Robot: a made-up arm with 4 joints. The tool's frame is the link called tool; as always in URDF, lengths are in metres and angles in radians. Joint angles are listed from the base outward.
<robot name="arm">
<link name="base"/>
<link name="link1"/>
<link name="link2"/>
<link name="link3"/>
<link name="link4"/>
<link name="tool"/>
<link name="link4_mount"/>
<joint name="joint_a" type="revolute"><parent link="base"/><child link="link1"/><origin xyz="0 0 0.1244"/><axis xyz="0 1 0"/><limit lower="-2.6" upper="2.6"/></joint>
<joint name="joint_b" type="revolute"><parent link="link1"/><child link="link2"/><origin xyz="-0.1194 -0.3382 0.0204"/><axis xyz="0 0 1"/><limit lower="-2.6" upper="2.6"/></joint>
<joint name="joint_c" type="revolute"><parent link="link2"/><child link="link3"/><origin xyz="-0.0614 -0.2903 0.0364"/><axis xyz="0 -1 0"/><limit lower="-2.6" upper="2.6"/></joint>
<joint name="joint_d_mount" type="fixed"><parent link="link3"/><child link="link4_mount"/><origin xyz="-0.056 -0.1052 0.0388"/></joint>
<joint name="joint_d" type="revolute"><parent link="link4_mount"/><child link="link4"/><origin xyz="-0.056 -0.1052 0.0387"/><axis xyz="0 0 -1"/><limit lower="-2.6" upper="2.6"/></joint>
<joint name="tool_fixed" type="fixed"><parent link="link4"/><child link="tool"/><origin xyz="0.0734 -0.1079 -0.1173"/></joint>
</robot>
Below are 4 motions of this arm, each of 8 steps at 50 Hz.
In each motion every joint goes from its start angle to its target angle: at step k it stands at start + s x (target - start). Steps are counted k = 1, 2, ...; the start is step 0. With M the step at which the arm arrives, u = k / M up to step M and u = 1 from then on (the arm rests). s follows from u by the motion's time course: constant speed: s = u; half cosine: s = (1 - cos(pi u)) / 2; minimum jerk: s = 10 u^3 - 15 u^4 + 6 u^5.
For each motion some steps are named. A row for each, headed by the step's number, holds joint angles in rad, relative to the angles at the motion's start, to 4 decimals.
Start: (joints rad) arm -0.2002 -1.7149 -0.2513 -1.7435
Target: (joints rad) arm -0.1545 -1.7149 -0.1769 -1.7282
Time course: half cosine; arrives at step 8
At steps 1, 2, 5, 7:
1: 0.0017 0.0000 0.0028 0.0006
2: 0.0067 0.0000 0.0109 0.0022
5: 0.0316 0.0000 0.0514 0.0106
7: 0.0440 0.0000 0.0716 0.0147

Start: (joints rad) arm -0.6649 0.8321 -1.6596 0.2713
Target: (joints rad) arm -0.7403 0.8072 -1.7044 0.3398
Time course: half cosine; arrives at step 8
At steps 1, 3, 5, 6, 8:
1: -0.0029 -0.0009 -0.0017 0.0026
3: -0.0233 -0.0077 -0.0138 0.0211
5: -0.0521 -0.0172 -0.0310 0.0474
6: -0.0644 -0.0213 -0.0382 0.0585
8: -0.0754 -0.0249 -0.0448 0.0685

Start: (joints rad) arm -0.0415 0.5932 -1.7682 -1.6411
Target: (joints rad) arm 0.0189 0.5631 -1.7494 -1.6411
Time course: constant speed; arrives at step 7
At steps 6, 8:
6: 0.0518 -0.0258 0.0161 0.0000
8: 0.0604 -0.0301 0.0188 0.0000

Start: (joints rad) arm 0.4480 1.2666 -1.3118 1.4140
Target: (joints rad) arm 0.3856 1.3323 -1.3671 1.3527
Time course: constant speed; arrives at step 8
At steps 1, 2, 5, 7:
1: -0.0078 0.0082 -0.0069 -0.0077
2: -0.0156 0.0164 -0.0138 -0.0153
5: -0.0390 0.0411 -0.0346 -0.0383
7: -0.0546 0.0575 -0.0484 -0.0536

